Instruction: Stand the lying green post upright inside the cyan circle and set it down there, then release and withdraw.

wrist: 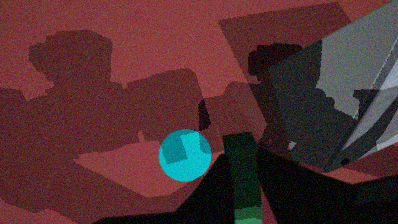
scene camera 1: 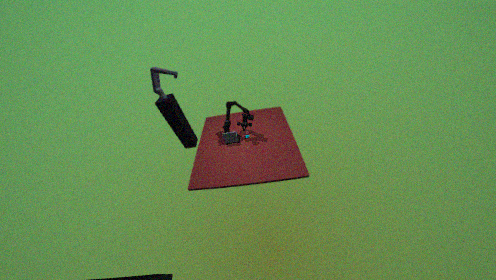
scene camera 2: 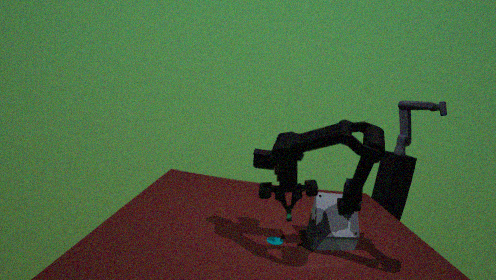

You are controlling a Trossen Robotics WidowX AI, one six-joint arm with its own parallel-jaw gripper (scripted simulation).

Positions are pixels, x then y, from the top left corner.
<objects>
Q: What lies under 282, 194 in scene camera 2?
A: My gripper.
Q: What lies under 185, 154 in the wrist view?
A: A cyan circle.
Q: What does my gripper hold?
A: A green post.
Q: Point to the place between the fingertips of my gripper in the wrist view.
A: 240, 158
</objects>
